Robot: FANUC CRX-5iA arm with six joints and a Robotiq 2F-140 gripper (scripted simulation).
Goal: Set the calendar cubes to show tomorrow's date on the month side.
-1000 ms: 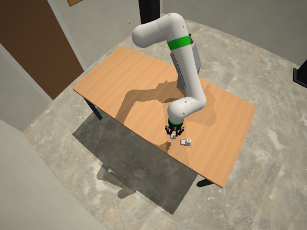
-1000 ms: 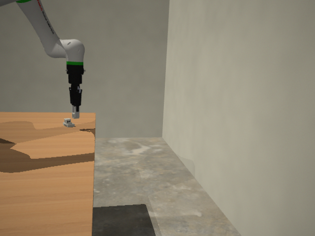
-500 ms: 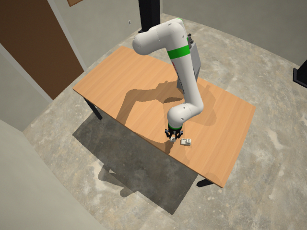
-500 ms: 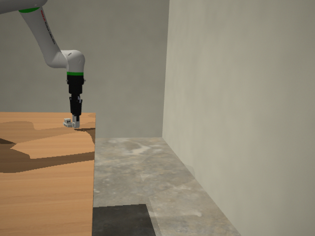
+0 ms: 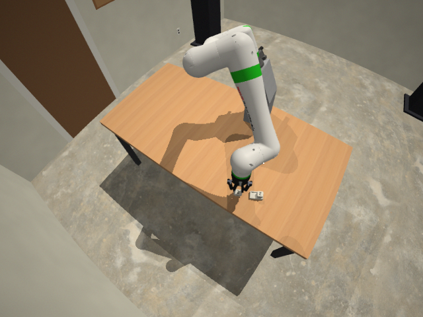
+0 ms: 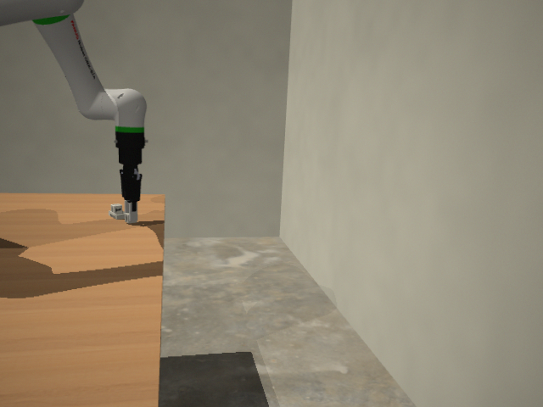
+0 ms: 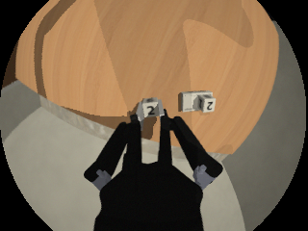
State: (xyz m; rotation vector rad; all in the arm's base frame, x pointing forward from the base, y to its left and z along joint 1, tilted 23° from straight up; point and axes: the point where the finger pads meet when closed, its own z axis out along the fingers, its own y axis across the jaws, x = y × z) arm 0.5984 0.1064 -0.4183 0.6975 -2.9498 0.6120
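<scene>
My hand is 30 mm above the white date cube. The rest, counted from my hand: calendar tray 50 mm behind, 100 mm to the left, 40 mm below.
</scene>
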